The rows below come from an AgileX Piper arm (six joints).
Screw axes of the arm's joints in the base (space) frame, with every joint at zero. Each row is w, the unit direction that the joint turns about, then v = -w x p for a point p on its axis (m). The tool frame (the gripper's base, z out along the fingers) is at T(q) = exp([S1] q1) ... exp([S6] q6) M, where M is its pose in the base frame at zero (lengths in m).
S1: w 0 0 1 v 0 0 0
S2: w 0 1 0 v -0.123 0 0
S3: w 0 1 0 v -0.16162 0 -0.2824
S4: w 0.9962 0 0.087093 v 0 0.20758 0
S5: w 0 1 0 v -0.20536 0 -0.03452
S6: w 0.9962 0 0.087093 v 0 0.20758 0
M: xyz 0.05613 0 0.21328 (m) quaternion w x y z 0.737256 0 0.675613 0
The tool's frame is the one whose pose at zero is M.
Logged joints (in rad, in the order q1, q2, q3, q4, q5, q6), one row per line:
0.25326, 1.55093, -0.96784, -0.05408, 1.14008, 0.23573
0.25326, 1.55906, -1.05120, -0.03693, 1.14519, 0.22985
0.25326, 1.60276, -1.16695, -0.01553, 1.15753, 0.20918
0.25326, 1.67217, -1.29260, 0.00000, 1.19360, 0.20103
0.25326, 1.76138, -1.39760, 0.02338, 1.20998, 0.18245
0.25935, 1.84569, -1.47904, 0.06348, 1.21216, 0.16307
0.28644, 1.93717, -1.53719, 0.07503, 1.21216, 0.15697
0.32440, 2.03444, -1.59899, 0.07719, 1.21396, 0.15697
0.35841, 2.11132, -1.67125, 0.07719, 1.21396, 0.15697
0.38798, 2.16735, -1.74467, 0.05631, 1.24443, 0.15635
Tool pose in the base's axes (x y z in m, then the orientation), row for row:
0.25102, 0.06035, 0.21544, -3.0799, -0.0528, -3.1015
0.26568, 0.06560, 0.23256, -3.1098, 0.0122, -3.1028
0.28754, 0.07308, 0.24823, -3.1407, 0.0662, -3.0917
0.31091, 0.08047, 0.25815, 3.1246, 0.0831, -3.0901
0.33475, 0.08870, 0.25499, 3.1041, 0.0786, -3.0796
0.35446, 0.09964, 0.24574, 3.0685, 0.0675, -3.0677
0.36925, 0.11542, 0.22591, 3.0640, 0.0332, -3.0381
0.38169, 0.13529, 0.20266, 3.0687, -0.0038, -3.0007
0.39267, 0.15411, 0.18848, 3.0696, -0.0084, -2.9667
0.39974, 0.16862, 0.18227, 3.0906, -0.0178, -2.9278
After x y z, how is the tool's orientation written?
As angles about the fixed x, y, z axes (roll, pitch, yaw), in radians.
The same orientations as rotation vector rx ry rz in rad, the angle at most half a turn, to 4 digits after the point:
0.0644, -3.0879, 0.0969
-0.0604, 3.1278, -0.0494
-0.0767, 3.0744, 0.0012
-0.0798, 3.0578, 0.0293
-0.0972, 3.0621, 0.0611
-0.1174, 3.0724, 0.1162
-0.1629, 3.1058, 0.1232
0.2201, -3.1229, -0.1134
0.2724, -3.1131, -0.1110
0.3319, -3.0998, -0.0761

